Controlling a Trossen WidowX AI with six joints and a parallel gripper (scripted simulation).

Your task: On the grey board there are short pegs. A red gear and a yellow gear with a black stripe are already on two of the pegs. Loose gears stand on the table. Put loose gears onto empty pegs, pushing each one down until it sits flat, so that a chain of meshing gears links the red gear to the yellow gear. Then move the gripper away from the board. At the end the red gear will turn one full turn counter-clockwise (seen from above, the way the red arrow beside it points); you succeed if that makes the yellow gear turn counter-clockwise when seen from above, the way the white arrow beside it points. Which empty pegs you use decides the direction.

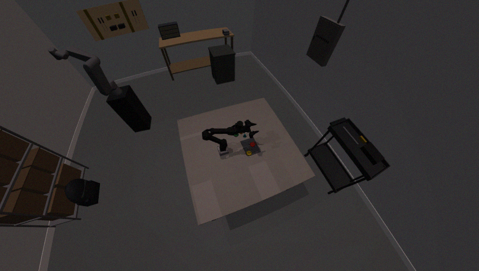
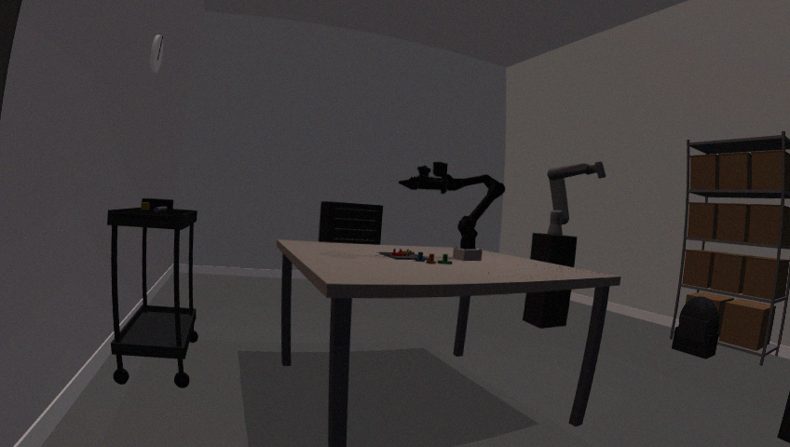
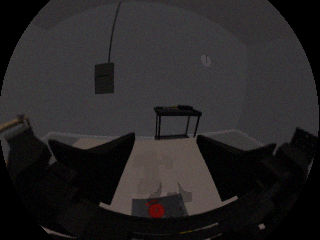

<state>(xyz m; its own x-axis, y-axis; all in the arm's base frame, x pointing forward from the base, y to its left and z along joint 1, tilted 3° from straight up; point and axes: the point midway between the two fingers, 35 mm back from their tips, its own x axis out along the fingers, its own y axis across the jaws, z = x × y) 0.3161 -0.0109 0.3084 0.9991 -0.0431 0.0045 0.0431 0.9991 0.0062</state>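
The green gear lies 170 mm behind my gripper tip, 190 mm to the left of it and 330 mm below it. Round my gripper tip: yellow gear 90 mm behind, 90 mm to the right, 330 mm below; then red gear 20 mm behind, 330 mm below; then grey board 50 mm behind, 10 mm to the right, 340 mm below.
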